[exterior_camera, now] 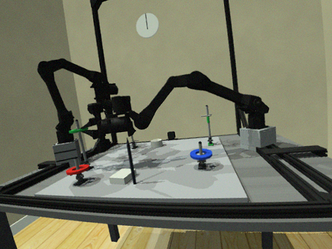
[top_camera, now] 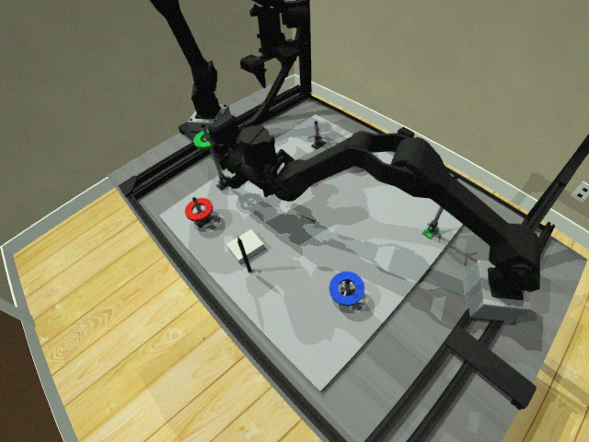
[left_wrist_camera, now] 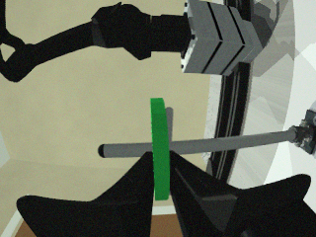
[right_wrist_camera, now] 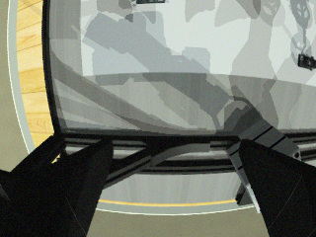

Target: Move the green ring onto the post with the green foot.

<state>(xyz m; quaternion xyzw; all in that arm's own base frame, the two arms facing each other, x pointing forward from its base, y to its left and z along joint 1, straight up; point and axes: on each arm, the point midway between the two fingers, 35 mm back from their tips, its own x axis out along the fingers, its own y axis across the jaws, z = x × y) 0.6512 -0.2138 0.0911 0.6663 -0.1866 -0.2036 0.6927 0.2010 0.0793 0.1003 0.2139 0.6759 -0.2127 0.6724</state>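
The green ring is 29 cm ahead of my right hand, 4 cm to the left of it and 4 cm below it. Round my right hand: thin black rod (44 cm ahead, 30 cm to the left, 11 cm below); then short post (1 cm behind, 15 cm to the left, 15 cm below); then white block (40 cm ahead, 25 cm to the left, 20 cm below).
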